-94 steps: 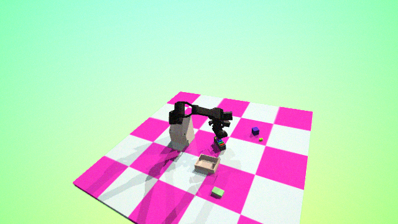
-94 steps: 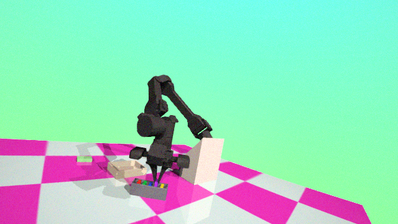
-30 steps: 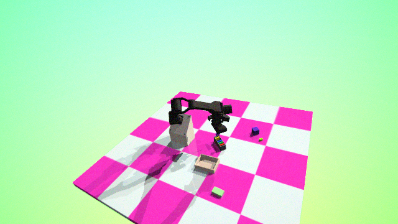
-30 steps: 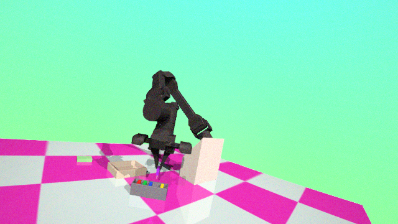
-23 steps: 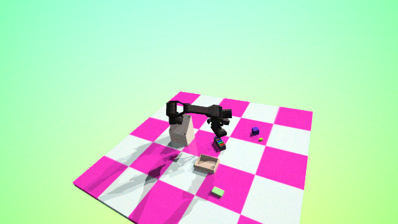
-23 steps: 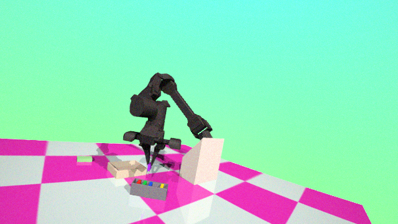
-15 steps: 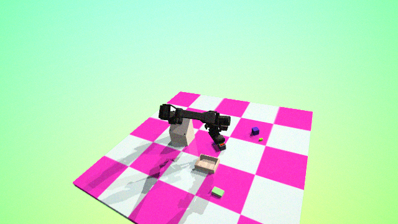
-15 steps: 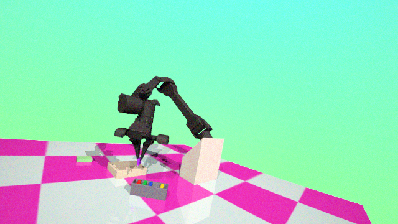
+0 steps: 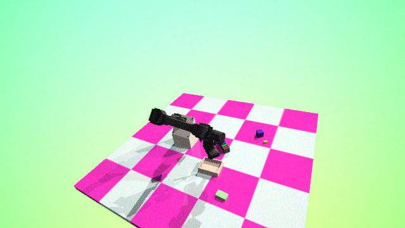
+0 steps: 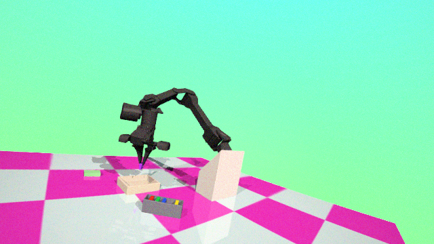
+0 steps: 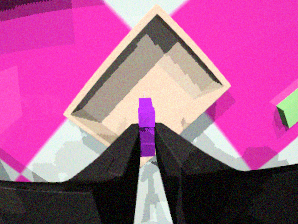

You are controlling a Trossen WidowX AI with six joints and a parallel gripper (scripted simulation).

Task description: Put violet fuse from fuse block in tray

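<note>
Right now my gripper tip is 1 cm above the violet fuse. Also, from my gripper tip: beige tray 9 cm below, 1 cm to the right.
</note>
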